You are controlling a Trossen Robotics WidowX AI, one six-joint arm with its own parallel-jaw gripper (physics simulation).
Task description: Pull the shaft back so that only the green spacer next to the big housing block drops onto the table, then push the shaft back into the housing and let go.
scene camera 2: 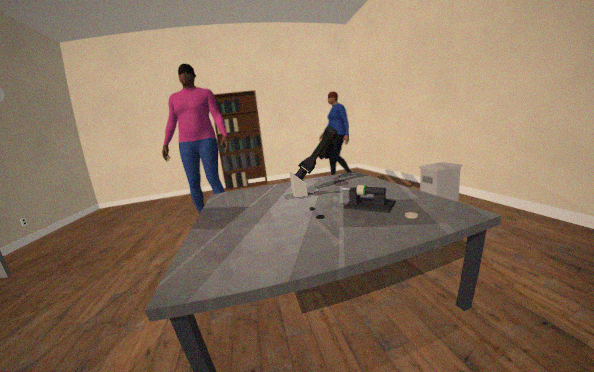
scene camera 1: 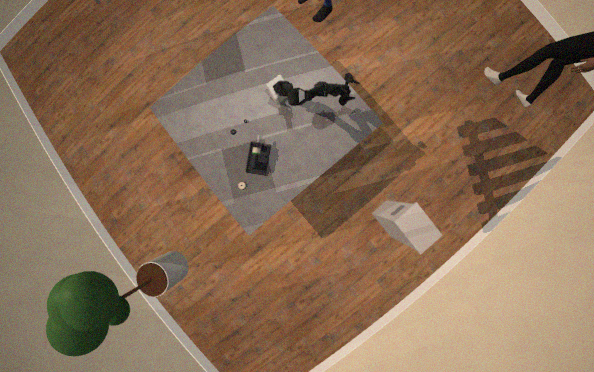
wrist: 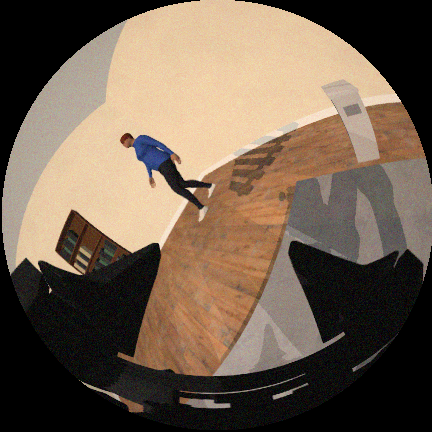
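Where they show: gripper, fingertip midpoint: (scene camera 2: pixel 330 155) (scene camera 1: pixel 357 90) (wrist: pixel 226 249); arm's base, origin of the base link: (scene camera 2: pixel 298 177) (scene camera 1: pixel 278 87).
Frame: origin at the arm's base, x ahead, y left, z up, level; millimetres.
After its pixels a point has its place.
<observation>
The black fixture (scene camera 1: pixel 258 170) (scene camera 2: pixel 370 206) stands on the table. Its big housing block (scene camera 2: pixel 376 192) is at the right in scene camera 2. The thin green spacer (scene camera 2: pixel 365 190) @[x 433, y 231, z -31 mm] sits next to that block, with a cream spacer (scene camera 1: pixel 255 149) (scene camera 2: pixel 360 190) on its other side. The pale shaft end (scene camera 1: pixel 258 137) (scene camera 2: pixel 345 195) sticks out of the fixture's opposite end. My gripper (scene camera 1: pixel 355 90) @[x -353, y 384, z 74 mm] (wrist: pixel 226 249) @[x -353, y 384, z 74 mm] is open and empty, raised well away from the fixture, with its fingers wide apart. In scene camera 2 its fingers are hard to make out against the person's dark trousers.
Two small black rings (scene camera 1: pixel 233 132) @[x 453, y -7, z -111 mm] (scene camera 2: pixel 320 217) @[x 463, y -23, z -111 mm] (scene camera 1: pixel 245 121) @[x 333, y -21, z -106 mm] (scene camera 2: pixel 312 209) @[x 338, y -22, z -112 mm] and a cream disc (scene camera 1: pixel 242 185) @[x 639, y 344, z -107 mm] (scene camera 2: pixel 411 215) @[x 663, y 324, z -106 mm] lie on the table (scene camera 1: pixel 210 170) @[x 765, y 91, z -116 mm] (scene camera 2: pixel 240 250) @[x 611, y -391, z -116 mm]. The arm's white base (scene camera 1: pixel 273 86) @[x 28, y -19, z 19 mm] (scene camera 2: pixel 299 185) @[x 63, y -13, z -40 mm] stands behind the rings. Two people stand beyond the table.
</observation>
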